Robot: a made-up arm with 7 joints. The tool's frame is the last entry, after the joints. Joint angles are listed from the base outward.
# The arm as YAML. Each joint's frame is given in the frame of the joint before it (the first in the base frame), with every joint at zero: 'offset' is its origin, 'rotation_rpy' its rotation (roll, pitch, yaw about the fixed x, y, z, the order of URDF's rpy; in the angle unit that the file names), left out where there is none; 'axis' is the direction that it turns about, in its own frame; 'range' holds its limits. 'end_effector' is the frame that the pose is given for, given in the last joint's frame.
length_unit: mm
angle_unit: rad
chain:
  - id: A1
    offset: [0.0, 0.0, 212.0]
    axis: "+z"
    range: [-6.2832, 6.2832]
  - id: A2
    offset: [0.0, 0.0, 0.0]
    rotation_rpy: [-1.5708, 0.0, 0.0]
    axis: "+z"
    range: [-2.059, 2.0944]
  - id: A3
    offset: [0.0, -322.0, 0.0]
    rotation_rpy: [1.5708, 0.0, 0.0]
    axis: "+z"
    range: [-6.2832, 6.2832]
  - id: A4
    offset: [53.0, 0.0, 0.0]
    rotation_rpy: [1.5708, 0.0, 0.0]
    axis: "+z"
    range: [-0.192, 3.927]
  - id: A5
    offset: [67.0, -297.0, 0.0]
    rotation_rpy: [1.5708, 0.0, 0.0]
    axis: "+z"
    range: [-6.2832, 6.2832]
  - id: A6
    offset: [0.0, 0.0, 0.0]
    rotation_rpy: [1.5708, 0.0, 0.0]
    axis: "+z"
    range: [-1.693, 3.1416]
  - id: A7
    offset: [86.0, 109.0, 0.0]
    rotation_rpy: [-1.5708, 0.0, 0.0]
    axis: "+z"
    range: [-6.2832, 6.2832]
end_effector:
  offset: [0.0, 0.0, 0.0]
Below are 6 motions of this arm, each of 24 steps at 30 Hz.
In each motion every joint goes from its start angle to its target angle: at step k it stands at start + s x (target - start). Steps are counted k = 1, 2, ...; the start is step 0. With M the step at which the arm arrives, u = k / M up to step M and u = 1 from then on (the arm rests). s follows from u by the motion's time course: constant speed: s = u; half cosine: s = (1 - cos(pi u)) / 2; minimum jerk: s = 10 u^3 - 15 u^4 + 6 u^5.
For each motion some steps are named. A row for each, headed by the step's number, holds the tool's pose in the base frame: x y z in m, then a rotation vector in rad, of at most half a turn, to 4 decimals.
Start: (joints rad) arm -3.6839 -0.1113 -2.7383 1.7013 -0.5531 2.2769 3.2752
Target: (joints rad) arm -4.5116 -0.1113 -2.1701 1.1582 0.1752 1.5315 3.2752
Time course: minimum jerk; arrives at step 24
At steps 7, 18, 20, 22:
7: 0.3692 -0.1406 0.4502 -0.5163 -2.4024 0.4735
18: 0.3740 -0.1465 0.3334 -0.6738 -2.5994 -0.3285
20: 0.3727 -0.1479 0.3253 -0.7220 -2.6030 -0.4017
22: 0.3721 -0.1486 0.3217 -0.7454 -2.6035 -0.4339

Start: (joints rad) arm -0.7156 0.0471 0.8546 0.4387 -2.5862 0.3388 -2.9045
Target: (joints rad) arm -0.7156 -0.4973 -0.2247 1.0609 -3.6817 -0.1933 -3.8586
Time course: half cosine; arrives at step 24
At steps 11, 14, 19, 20, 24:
11: 0.2983 -0.0938 0.2701 2.5305 -0.2586 1.3228
14: 0.2678 -0.1689 0.3436 2.2620 -0.0202 1.2078
19: 0.1648 -0.2532 0.4466 1.9241 0.1377 0.8764
20: 0.1455 -0.2617 0.4595 1.8850 0.1452 0.8195
24: 0.1069 -0.2750 0.4817 1.8188 0.1513 0.7089

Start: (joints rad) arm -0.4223 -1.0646 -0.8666 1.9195 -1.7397 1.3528 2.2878
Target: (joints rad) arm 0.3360 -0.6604 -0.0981 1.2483 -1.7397 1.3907 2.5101
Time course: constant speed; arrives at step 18
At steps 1, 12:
1: -0.4527 -0.2088 0.6634 -1.3632 -1.9373 1.4477
12: 0.0416 -0.2411 0.7539 -0.0744 -2.1372 2.1319

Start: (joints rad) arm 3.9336 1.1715 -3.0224 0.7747 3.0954 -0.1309 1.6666
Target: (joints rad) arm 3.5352 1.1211 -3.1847 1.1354 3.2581 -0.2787 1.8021
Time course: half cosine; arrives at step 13
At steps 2, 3, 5, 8, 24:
2: 0.0504 0.0911 0.5053 0.5599 1.5297 1.9440
3: 0.0523 0.0867 0.5131 0.6020 1.4990 1.9505
5: 0.0563 0.0730 0.5350 0.7153 1.4046 1.9681
8: 0.0577 0.0450 0.5726 0.8871 1.2148 1.9949
24: 0.0513 0.0179 0.6046 1.0050 1.0264 2.0135

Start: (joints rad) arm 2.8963 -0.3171 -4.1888 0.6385 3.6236 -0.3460 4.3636
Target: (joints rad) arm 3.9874 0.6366 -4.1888 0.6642 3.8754 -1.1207 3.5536
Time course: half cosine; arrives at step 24
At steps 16, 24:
16: 0.1845 -0.0352 0.3388 -1.6819 1.5537 0.2523
24: 0.1469 -0.0153 0.3887 -1.7859 0.8480 0.4203

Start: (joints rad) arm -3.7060 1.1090 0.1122 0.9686 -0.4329 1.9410 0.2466
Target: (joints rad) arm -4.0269 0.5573 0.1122 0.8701 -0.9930 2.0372 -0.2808
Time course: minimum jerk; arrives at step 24
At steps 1, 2, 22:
1: -0.1689 0.1327 -0.0227 0.0502 1.1222 0.0649
2: -0.1690 0.1335 -0.0221 0.0491 1.1239 0.0643
22: -0.1395 0.2958 0.1392 -0.1047 1.3334 0.0562

